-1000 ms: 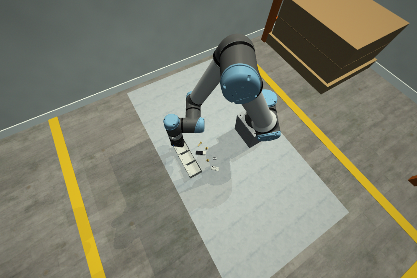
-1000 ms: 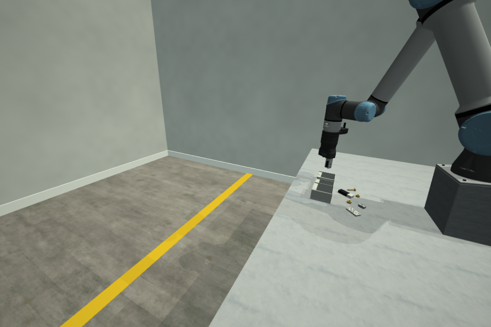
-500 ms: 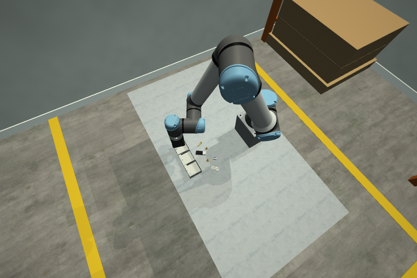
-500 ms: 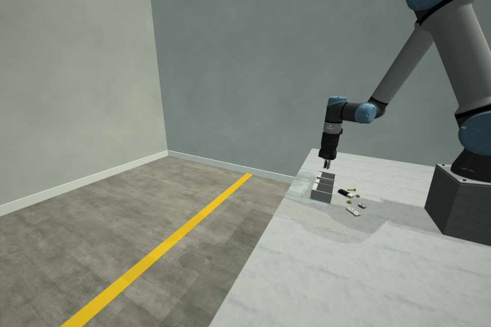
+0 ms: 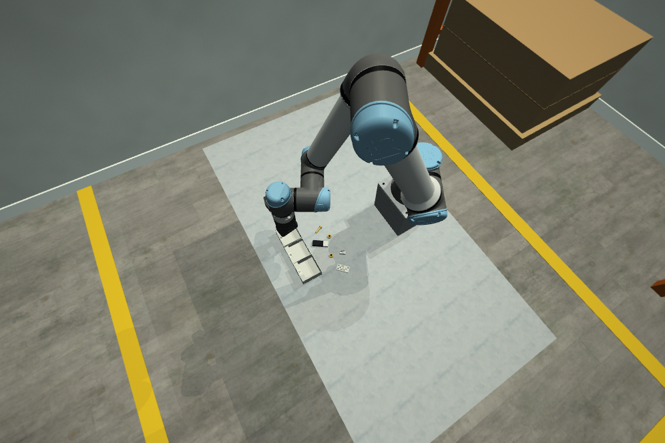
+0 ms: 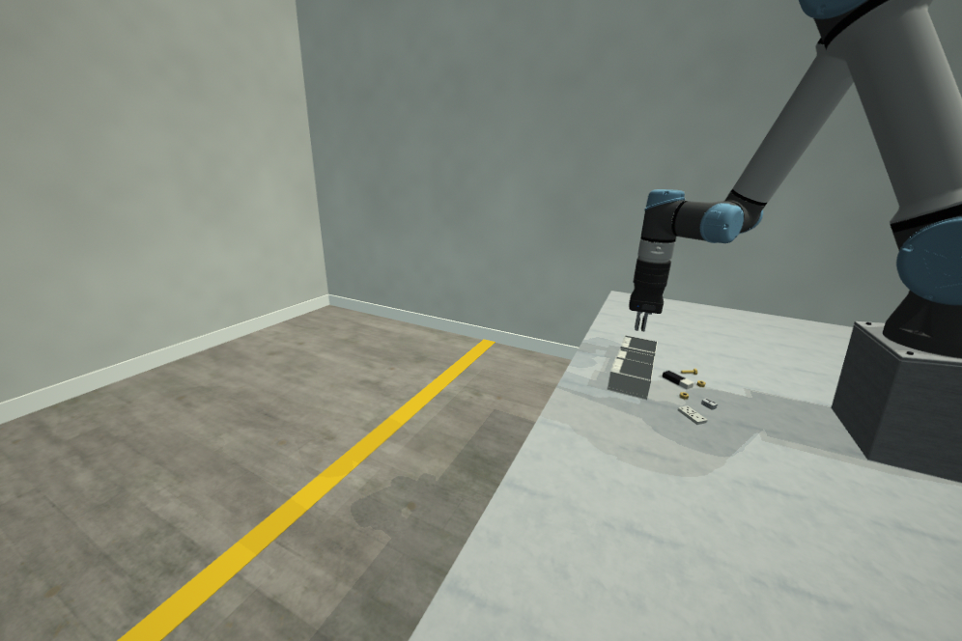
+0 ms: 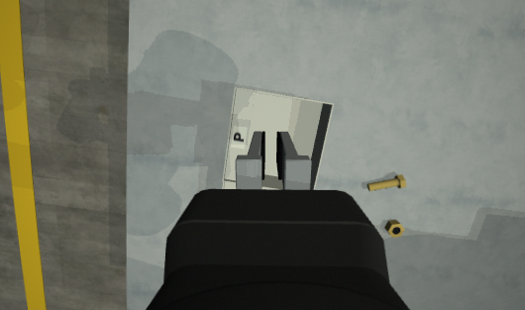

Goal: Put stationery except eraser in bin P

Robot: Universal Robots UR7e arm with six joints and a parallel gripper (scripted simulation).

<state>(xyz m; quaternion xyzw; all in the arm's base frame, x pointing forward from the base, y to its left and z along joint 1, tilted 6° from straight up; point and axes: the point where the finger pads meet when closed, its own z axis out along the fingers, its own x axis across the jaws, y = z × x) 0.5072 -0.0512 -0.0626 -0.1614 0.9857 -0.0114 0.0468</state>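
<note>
Right now the bin is 2 cm behind my hand, 9 cm to the left of it and 7 cm below it. Round my hand: grey pencil sharpener 19 cm behind, 14 cm to the left, 9 cm below; then black-and-white eraser 13 cm behind, 8 cm to the left, 9 cm below; then brass bolt 14 cm behind, 1 cm to the left, 9 cm below.
</note>
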